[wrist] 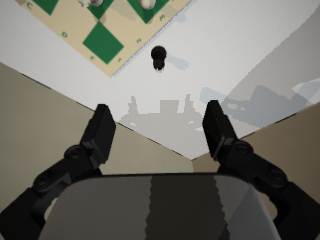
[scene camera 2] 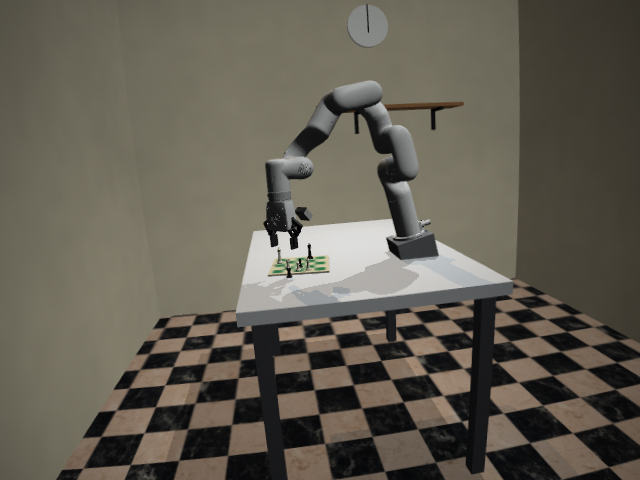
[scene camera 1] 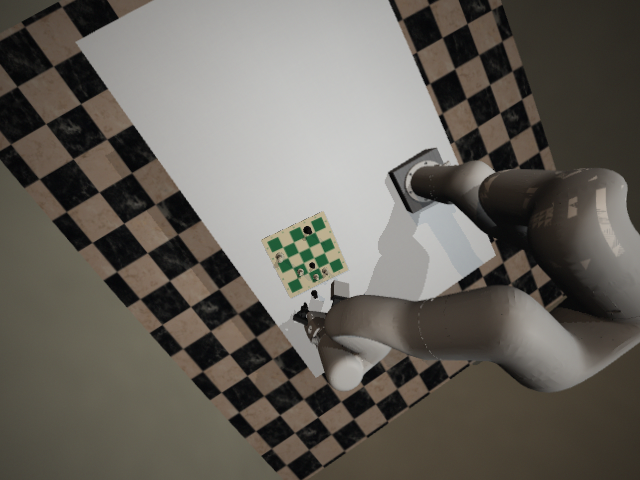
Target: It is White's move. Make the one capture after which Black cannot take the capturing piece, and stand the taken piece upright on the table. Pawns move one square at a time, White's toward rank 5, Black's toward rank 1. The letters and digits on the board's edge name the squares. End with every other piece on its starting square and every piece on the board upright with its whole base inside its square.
In view: the gripper (scene camera 2: pixel 284 247) and a chessboard (scene camera 1: pixel 299 249).
The chessboard is seen too in scene camera 2 (scene camera 2: pixel 319 264). The gripper is seen too in the wrist view (wrist: pixel 158 113) and in scene camera 1 (scene camera 1: pixel 318 309).
